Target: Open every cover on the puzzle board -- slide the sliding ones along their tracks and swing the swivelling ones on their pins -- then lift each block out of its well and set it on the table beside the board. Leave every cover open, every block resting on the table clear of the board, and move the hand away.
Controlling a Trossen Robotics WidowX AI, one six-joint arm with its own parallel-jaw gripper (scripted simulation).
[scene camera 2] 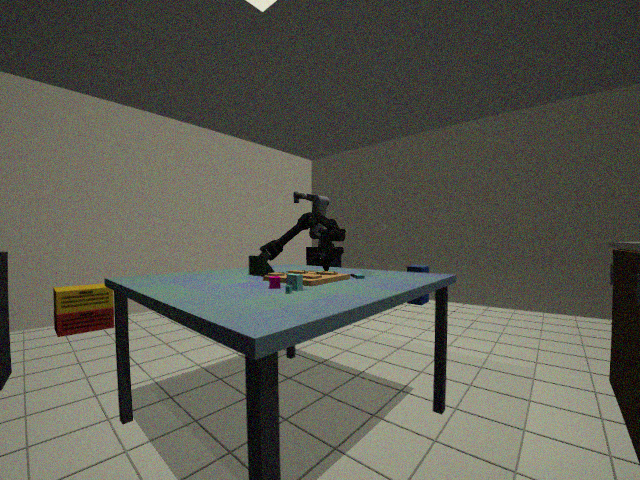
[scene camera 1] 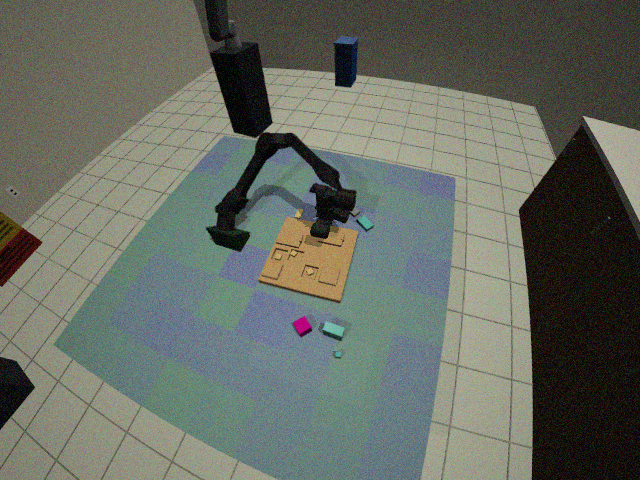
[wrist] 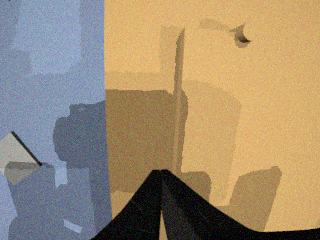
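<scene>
Looking at a puzzle board, I see that (wrist: 142, 53) and (scene camera 1: 342, 231) are the same spot on it.
</scene>
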